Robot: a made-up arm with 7 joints. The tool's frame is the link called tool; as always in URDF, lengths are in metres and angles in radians. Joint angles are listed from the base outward. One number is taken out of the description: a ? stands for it. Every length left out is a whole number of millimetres.
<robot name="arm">
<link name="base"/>
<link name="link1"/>
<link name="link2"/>
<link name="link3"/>
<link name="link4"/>
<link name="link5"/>
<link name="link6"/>
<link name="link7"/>
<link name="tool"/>
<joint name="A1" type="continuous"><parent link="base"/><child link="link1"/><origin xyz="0 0 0.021" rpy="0 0 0"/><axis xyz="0 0 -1"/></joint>
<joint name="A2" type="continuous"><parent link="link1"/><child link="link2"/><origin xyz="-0.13 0.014 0" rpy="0 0 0"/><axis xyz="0 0 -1"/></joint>
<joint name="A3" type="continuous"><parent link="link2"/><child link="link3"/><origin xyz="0.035 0.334 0" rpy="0 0 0"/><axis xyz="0 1 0"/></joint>
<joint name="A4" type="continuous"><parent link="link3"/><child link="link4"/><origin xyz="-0.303 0 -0.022" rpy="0 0 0"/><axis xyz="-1 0 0"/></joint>
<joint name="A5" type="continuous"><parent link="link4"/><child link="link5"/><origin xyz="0 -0.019 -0.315" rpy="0 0 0"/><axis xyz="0 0 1"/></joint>
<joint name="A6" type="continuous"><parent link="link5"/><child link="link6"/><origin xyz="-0.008 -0.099 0" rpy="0 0 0"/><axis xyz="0 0 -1"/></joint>
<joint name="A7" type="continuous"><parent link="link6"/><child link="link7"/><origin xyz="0.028 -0.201 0" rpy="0 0 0"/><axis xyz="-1 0 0"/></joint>
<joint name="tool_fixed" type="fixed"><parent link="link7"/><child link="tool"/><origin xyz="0 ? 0.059" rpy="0 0 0"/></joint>
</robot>
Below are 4 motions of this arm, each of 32 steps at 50 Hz.
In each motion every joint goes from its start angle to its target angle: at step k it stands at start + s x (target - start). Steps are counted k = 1, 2, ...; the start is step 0. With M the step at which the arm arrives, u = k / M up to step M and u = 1 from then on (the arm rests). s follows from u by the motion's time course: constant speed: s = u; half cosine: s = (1 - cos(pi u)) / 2; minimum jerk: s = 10 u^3 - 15 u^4 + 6 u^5.
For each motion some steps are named. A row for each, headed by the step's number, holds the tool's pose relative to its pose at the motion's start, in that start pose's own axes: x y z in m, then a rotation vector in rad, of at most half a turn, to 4 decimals.
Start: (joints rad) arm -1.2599 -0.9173 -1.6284 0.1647 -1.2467 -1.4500 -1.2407
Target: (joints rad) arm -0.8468 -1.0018 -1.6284 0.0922 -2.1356 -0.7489 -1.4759
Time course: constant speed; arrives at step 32
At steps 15, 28, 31, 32:
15: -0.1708 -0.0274 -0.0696 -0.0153 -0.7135 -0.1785
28: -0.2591 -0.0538 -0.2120 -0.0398 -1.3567 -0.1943
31: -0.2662 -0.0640 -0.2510 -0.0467 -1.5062 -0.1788
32: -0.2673 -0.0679 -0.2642 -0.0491 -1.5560 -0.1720

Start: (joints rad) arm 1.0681 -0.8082 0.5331 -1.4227 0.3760 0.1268 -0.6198
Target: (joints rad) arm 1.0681 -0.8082 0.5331 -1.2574 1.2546 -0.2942 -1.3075
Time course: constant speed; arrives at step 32
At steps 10, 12, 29, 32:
10: 0.0988 0.0103 0.0125 0.1652 0.2872 0.2885
12: 0.1186 0.0156 0.0112 0.1976 0.3539 0.3372
29: 0.2594 0.0983 -0.0565 0.4424 1.0228 0.6121
32: 0.2751 0.1179 -0.0785 0.4763 1.1565 0.6324

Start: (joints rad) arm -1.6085 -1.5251 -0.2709 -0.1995 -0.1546 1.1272 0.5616
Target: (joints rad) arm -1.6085 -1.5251 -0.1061 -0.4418 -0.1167 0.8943 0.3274
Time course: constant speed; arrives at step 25
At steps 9, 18, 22, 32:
9: -0.0250 -0.0158 0.0111 0.0587 0.0468 0.1225
18: -0.0498 -0.0308 0.0237 0.1278 0.1080 0.2368
22: -0.0607 -0.0372 0.0298 0.1616 0.1394 0.2845
32: -0.0688 -0.0418 0.0345 0.1883 0.1646 0.3190

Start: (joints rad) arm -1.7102 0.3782 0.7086 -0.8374 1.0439 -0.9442 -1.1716
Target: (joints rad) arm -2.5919 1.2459 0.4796 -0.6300 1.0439 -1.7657 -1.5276
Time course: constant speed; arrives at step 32
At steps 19, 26, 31, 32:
19: 0.0384 0.0303 -0.0025 0.2105 0.6091 0.0167
26: 0.0478 0.0363 -0.0154 0.2975 0.8323 -0.0134
31: 0.0508 0.0385 -0.0280 0.3615 0.9903 -0.0466
32: 0.0509 0.0387 -0.0308 0.3745 1.0217 -0.0543

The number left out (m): 0.074
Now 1 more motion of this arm.
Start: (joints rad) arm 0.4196 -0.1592 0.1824 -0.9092 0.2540 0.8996 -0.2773
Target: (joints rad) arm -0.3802 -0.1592 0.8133 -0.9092 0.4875 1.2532 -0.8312
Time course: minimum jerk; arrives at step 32
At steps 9, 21, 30, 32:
9: -0.0462 -0.0402 0.0819 -0.0277 0.0848 -0.0479
21: -0.1305 -0.1110 0.5234 -0.2489 0.2990 -0.2845
30: -0.1169 -0.0840 0.6778 -0.3545 0.3046 -0.3498
32: -0.1167 -0.0836 0.6793 -0.3556 0.3045 -0.3503

